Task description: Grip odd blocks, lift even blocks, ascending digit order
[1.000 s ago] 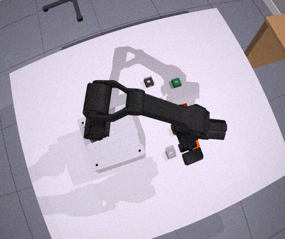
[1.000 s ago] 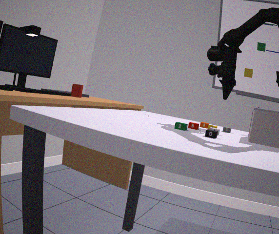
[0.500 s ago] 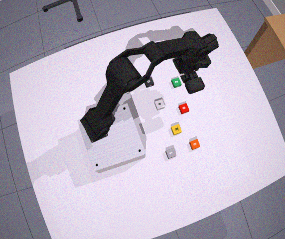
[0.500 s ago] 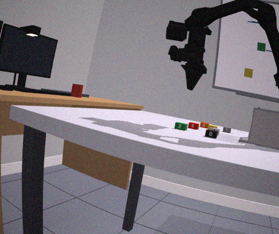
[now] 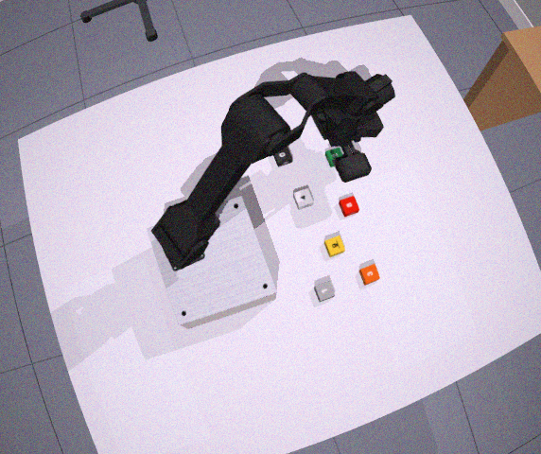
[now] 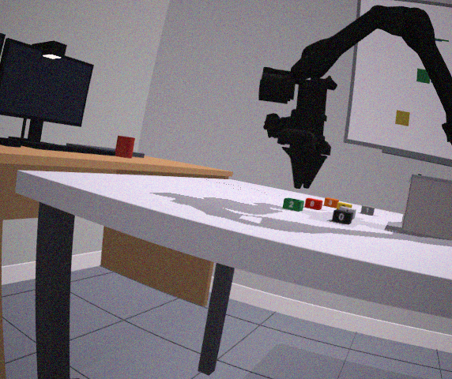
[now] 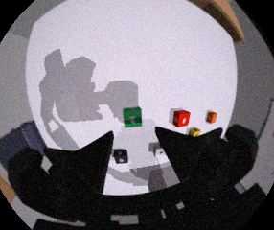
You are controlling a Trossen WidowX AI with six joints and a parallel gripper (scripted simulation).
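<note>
Right now my gripper tip is 1 cm short of the green block and 3 cm above it. From my gripper tip the other things lie so: white block: 9 cm behind, 6 cm to the right, 3 cm below; black block: 9 cm behind, 5 cm to the left, 3 cm below; red block: 2 cm behind, 11 cm to the right, 3 cm below.
</note>
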